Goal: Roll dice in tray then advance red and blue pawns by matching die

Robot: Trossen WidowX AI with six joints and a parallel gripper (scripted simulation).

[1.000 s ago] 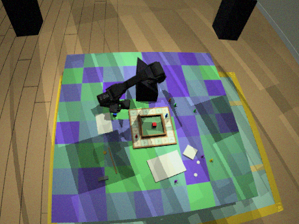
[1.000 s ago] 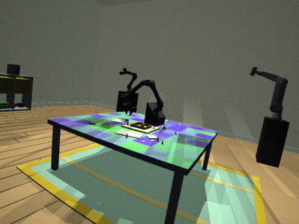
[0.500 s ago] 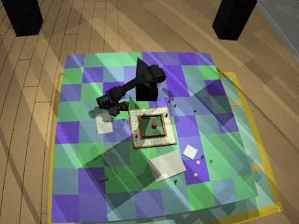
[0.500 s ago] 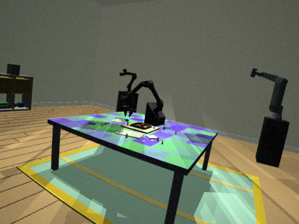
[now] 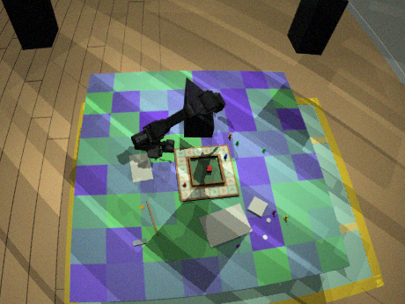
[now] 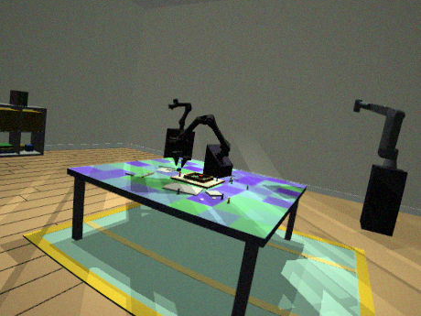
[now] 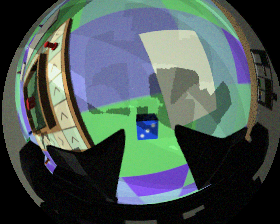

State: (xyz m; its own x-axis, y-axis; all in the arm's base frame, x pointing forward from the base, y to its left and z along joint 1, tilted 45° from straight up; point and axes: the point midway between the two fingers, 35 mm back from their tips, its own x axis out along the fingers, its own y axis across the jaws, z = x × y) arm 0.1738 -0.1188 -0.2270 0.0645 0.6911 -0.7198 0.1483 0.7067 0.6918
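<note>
Right now my gripper tip is 170 mm short of the red pawn and 130 mm to the right of it. Also, from my gripper tip: green tray 100 mm ahead, 250 mm to the left, 30 mm below; then thin stick 320 mm ahead, 30 mm to the right, 30 mm below; then white card 60 mm ahead, 70 mm to the right, 30 mm below.
</note>
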